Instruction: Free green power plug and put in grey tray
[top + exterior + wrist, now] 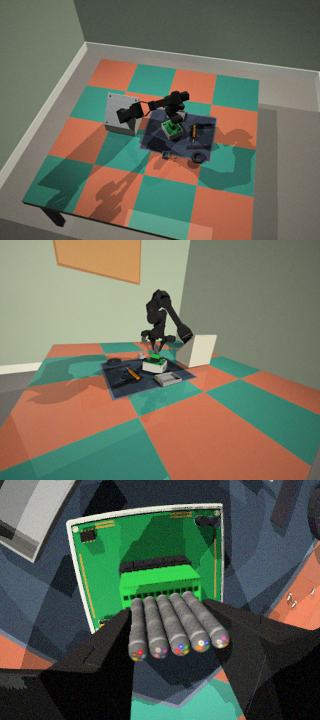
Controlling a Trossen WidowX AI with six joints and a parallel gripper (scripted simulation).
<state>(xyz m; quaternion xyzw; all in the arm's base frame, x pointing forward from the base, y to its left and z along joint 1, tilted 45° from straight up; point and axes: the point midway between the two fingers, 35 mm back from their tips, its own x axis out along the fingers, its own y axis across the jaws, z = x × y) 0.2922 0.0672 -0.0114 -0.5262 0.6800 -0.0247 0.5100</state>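
My gripper tip is now 20 mm above the green power plug. The rest, counted from my gripper tip: black bar 200 mm ahead, 70 mm to the right, 110 mm below; then dark mat 50 mm ahead, 120 mm below.
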